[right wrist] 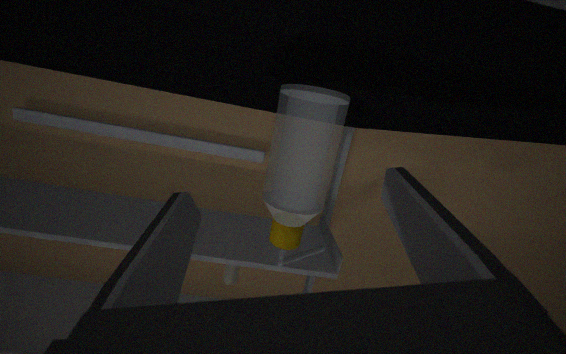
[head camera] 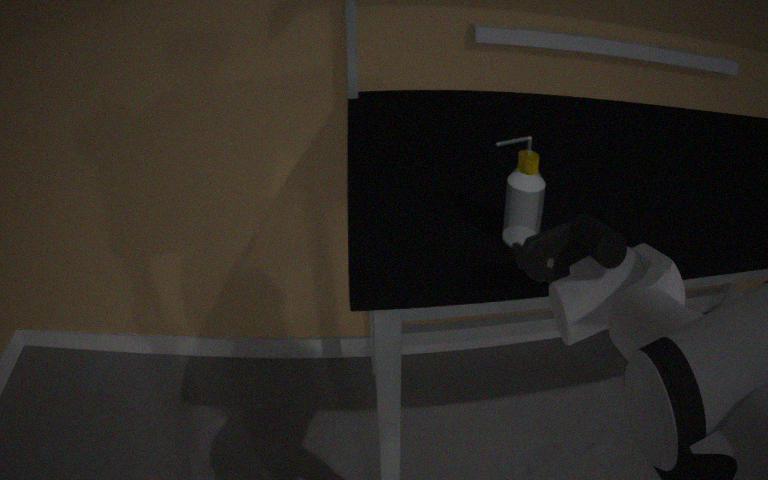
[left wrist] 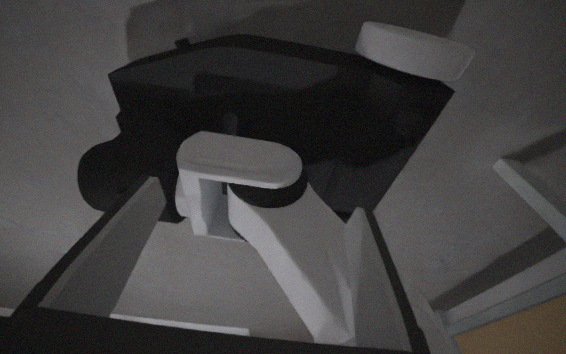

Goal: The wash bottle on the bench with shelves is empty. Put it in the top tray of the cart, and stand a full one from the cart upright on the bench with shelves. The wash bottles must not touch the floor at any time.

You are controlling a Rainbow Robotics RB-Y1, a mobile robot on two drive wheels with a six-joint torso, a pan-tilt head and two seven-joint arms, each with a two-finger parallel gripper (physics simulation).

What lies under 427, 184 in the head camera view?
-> A bench with shelves.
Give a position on a bench with shelves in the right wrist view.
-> At 484, 76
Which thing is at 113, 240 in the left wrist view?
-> My left gripper.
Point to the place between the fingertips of my right gripper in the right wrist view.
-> At 286, 193
